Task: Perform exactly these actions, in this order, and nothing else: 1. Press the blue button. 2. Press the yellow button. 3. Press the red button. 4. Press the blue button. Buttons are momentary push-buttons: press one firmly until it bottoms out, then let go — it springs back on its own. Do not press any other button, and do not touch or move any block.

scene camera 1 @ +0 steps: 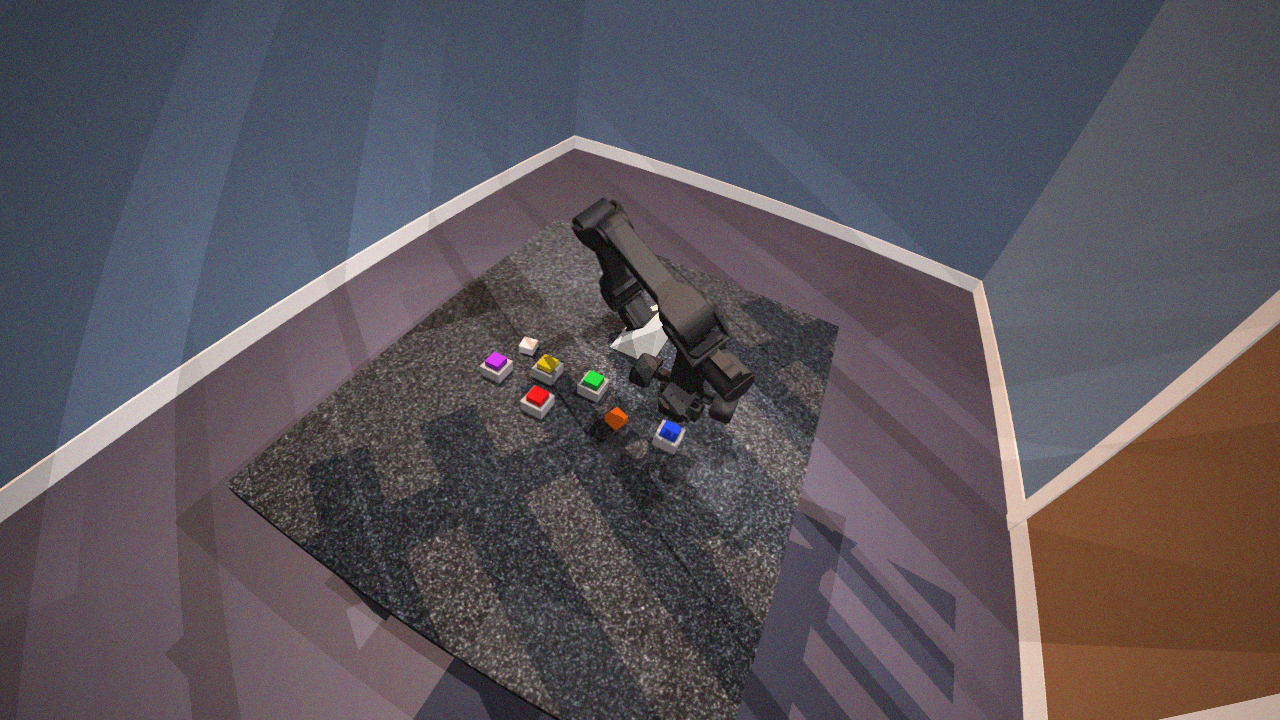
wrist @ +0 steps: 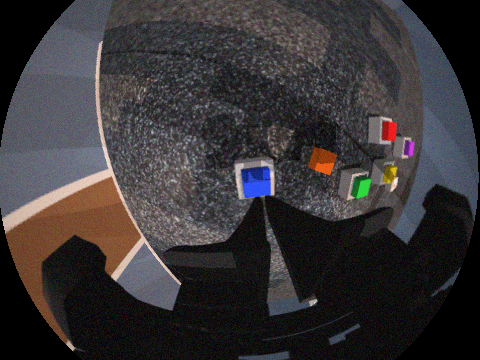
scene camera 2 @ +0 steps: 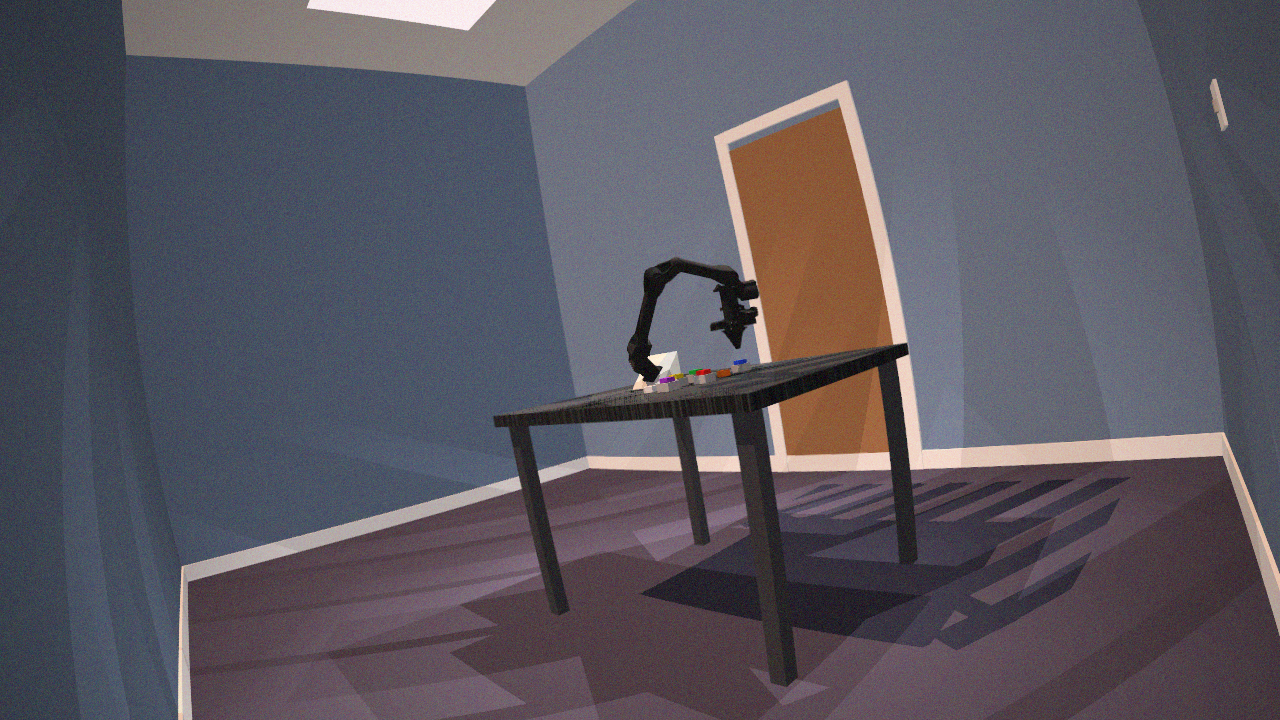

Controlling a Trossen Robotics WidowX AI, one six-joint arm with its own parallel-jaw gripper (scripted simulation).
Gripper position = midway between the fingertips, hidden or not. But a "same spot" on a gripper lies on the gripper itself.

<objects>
My gripper shows in scene camera 1, in the wrist view (262, 200) and in scene camera 2. One and the same spot on my gripper: (scene camera 1: 682, 392) is (scene camera 2: 744, 310).
</objects>
